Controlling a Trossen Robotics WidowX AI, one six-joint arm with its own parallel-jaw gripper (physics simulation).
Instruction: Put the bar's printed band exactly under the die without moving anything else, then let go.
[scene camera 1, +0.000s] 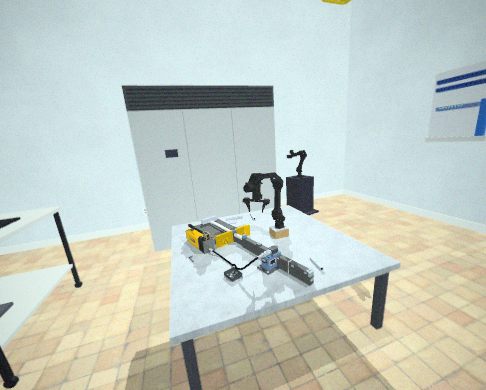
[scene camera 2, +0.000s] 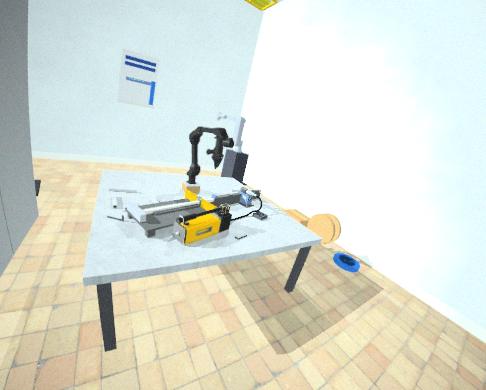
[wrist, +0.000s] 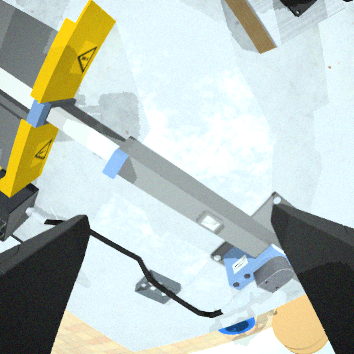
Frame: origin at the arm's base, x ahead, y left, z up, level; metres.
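Seen in the pictures: gripper, fingertip midpoint: (scene camera 1: 255, 212) (scene camera 2: 216, 168) (wrist: 180, 219); arm's base at its link origin: (scene camera 1: 279, 226) (scene camera 2: 191, 182).
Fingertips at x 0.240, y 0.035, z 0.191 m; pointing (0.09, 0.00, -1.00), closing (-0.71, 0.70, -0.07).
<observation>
Offsets run from my fingertips to a thing's top centre. "*": to the spot under its first point.
A long white bar (scene camera 1: 225, 228) (scene camera 2: 172, 205) (wrist: 82, 132) lies along the machine's line and passes between two yellow guards. In the wrist view one blue block @(* dx +0.103, dy -0.159, dz -0.167 m) (wrist: 39, 114) sits on it at the guards and another blue block (wrist: 115, 162) at its visible end, beside the grey rail (wrist: 185, 187) (scene camera 1: 295, 269). A small framed white square @(* dx +0.070, dy +0.126, dz -0.190 m) (wrist: 210, 221) shows in the rail, near a blue unit @(* dx +0.109, dy +0.305, dz -0.200 m) (scene camera 1: 270, 261) (scene camera 2: 245, 197) (wrist: 240, 267). I cannot make out the printed band or tell which part is the die. My gripper (scene camera 1: 256, 210) (scene camera 2: 216, 166) (wrist: 180, 219) is open and empty, high above the table.
Yellow guards (scene camera 1: 225, 239) (wrist: 72, 60) stand across the machine; a yellow housing @(* dx +0.401, dy -0.287, dz -0.203 m) (scene camera 1: 193, 239) (scene camera 2: 200, 229) is at its side. A black cable runs by a small dark box @(* dx +0.313, dy +0.211, dz -0.258 m) (scene camera 1: 233, 274) (wrist: 158, 286). A thin rod @(dx -0.149, dy +0.418, dz -0.240 m) (scene camera 1: 317, 265) lies beyond the rail. The arm's wooden base (scene camera 1: 279, 232) (scene camera 2: 191, 188) stands behind.
</observation>
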